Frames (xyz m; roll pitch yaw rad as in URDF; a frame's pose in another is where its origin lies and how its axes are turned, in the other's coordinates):
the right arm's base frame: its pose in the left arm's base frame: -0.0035 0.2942 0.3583 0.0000 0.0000 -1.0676
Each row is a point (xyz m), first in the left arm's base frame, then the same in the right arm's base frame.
Working: the left arm's base frame: its pose in the right arm's base frame: 0.2594 -0.1388 -0.3583 0.0000 0.0000 1.0676

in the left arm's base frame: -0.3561 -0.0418 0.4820
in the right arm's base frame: 0.1243 -0.4709 0.1237
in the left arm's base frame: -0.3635 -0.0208 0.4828
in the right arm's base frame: 0.1024 -0.4673 0.1245
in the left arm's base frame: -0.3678 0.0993 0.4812
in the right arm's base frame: -0.0049 -0.4131 0.1229
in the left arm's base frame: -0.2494 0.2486 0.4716
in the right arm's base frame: -0.0786 -0.2374 0.1133
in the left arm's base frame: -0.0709 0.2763 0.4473
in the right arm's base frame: -0.0168 -0.0677 0.0890
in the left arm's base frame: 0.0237 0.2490 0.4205
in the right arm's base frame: 0.0527 0.0020 0.0622
